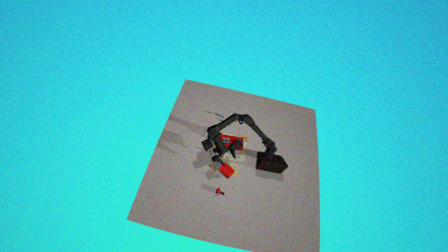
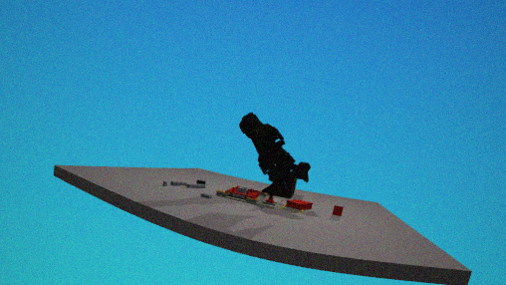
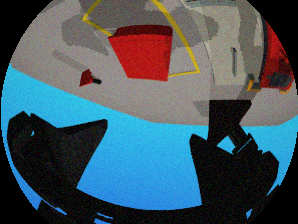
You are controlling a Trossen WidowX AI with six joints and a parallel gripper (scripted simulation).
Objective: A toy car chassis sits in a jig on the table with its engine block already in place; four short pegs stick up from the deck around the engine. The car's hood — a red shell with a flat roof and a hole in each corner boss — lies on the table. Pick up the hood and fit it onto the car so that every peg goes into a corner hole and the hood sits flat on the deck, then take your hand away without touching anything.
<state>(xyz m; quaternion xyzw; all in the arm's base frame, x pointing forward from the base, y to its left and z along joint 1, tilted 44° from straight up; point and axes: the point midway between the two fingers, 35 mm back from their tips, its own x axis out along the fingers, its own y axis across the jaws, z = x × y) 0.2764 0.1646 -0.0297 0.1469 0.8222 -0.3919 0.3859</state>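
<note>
Now: the red hood 1 cm ahead of my gripper tip, 2 cm to the left of it and 10 cm below it. Round my gripper tip: white jig 4 cm ahead, 18 cm to the right, 10 cm below.
</note>
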